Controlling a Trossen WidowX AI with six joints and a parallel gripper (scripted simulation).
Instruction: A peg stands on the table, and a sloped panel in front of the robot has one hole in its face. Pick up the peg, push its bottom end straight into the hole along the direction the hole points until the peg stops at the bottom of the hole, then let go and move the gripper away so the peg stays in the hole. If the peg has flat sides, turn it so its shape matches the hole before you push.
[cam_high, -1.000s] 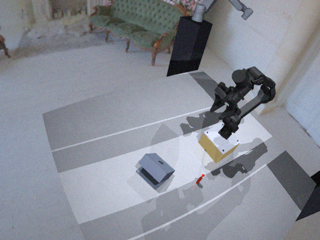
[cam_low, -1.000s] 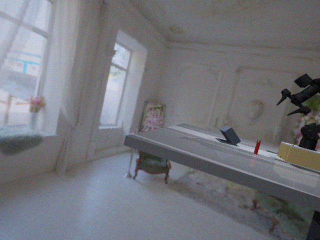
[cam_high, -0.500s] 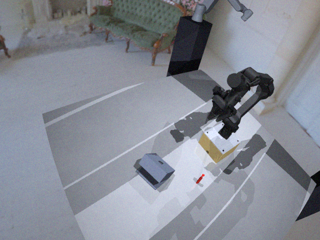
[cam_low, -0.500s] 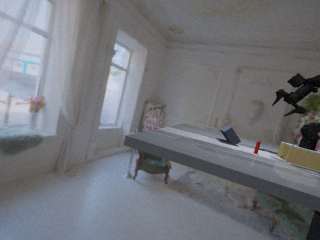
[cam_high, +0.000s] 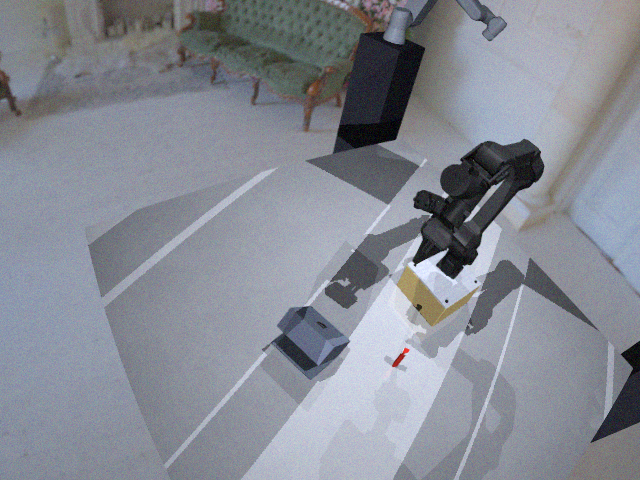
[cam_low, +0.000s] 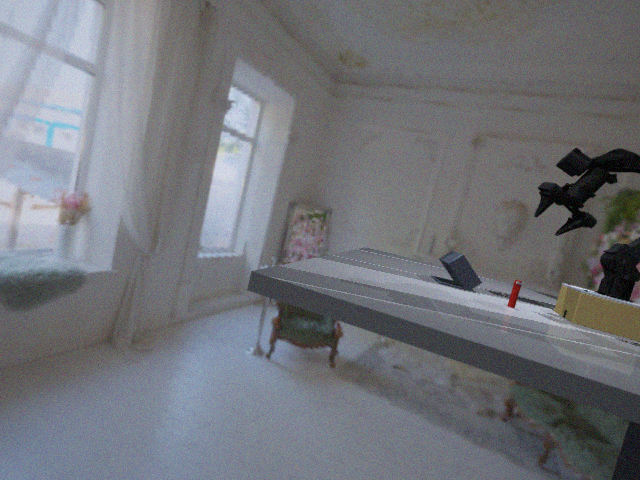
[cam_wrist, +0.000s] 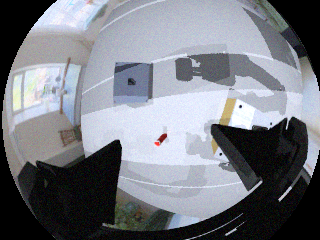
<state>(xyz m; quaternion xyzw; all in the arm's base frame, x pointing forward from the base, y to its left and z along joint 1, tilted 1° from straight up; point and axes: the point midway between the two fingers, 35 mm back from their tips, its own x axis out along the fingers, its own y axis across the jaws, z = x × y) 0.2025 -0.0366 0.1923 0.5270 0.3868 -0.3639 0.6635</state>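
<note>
Now: gripper tip 80 mm short of the red peg, 100 mm to the right of it and 200 mm above it. Also, from my gripper tip: panel (190 mm ahead, 70 mm to the right, 200 mm below).
</note>
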